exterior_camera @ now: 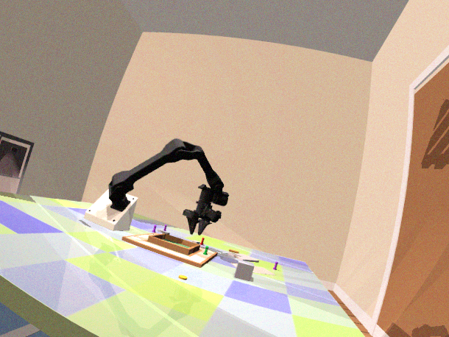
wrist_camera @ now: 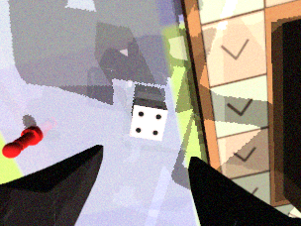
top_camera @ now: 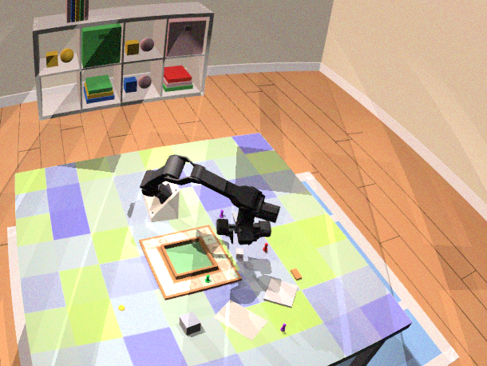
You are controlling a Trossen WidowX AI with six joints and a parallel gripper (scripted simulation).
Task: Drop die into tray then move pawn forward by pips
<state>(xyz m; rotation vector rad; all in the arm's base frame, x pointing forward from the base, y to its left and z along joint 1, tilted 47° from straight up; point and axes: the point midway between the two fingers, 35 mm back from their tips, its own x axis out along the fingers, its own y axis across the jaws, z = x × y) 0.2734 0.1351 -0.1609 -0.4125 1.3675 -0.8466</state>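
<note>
The white die is 10 mm ahead of my gripper tip and 40 mm below it. From my gripper tip the other things lie so: red pawn 10 mm ahead, 100 mm to the left, 30 mm below; then green pawn 110 mm ahead, 160 mm to the right, 20 mm below; then green tray floor 190 mm to the right, 40 mm below.
</note>
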